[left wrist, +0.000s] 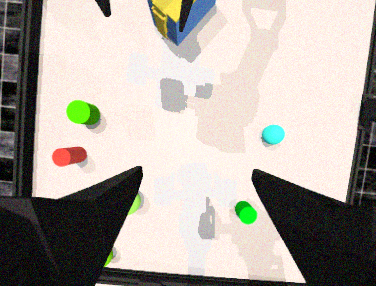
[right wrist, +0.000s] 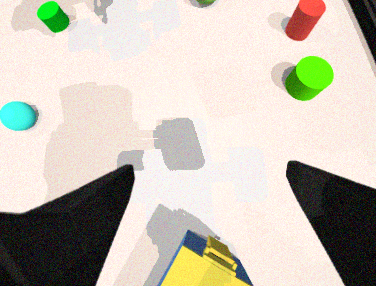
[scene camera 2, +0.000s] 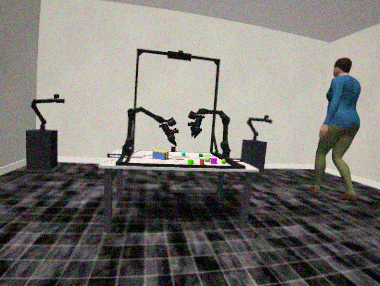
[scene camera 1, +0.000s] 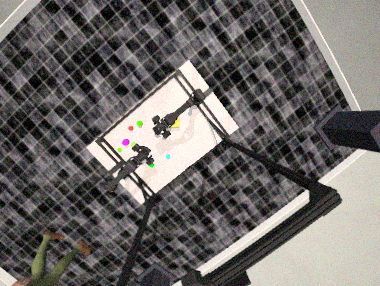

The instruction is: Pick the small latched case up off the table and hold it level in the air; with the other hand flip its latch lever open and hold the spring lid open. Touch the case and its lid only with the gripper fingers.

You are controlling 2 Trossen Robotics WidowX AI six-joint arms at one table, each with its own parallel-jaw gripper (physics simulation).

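Frame: origin at the left arm's base, x left, y down, z back, level; millimetres.
Seen in the pictures: left gripper, fingertip midpoint: [left wrist: 197, 172] [scene camera 2: 193, 137]; right gripper, fingertip midpoint: [left wrist: 144, 23] [right wrist: 209, 169] [scene camera 2: 176, 145]; left arm's base, link origin: [scene camera 2: 225, 157]; right arm's base, link origin: [scene camera 2: 125, 155].
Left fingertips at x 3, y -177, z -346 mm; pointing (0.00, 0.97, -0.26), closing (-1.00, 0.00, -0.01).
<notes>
Offsets run from my left fingertips to a thing's top centre.
The small case {dy +131, dx +26, dz -286 mm} [scene camera 1: 176, 123] [scene camera 2: 160, 155] [left wrist: 169, 7] [right wrist: 200, 270], blue with a yellow lid, sits on the table. Its yellow latch {dy +138, dx +65, dz -238 mm} [left wrist: 160, 21] [right wrist: 220, 254] is on the end facing the table's middle, and the lid looks closed. My right gripper [scene camera 1: 159, 131] [scene camera 2: 175, 142] [right wrist: 209, 169] is open and empty above the table near that end; in the left wrist view its fingertips flank the latch end. My left gripper [scene camera 2: 194, 134] [left wrist: 197, 172] is open and empty, high above the table and apart from the case. Part of the case is cut off in both wrist views.
A green cylinder {dy +163, dx +222, dz -68 mm} [left wrist: 79, 112] [right wrist: 310, 77], a red cylinder {dy +151, dx +245, dz +21 mm} [left wrist: 62, 156] [right wrist: 305, 19], a cyan ball {dy +155, dx -171, dz -39 mm} [left wrist: 273, 134] [right wrist: 18, 116] and a smaller green cylinder {dy +168, dx -126, dz +132 mm} [left wrist: 246, 213] [right wrist: 53, 16] lie around the table. A magenta object {dy +153, dx +187, dz +146 mm} [scene camera 1: 125, 142] [scene camera 2: 213, 161] is nearer the left arm. A black frame [scene camera 2: 137, 85] rises over the table.
</notes>
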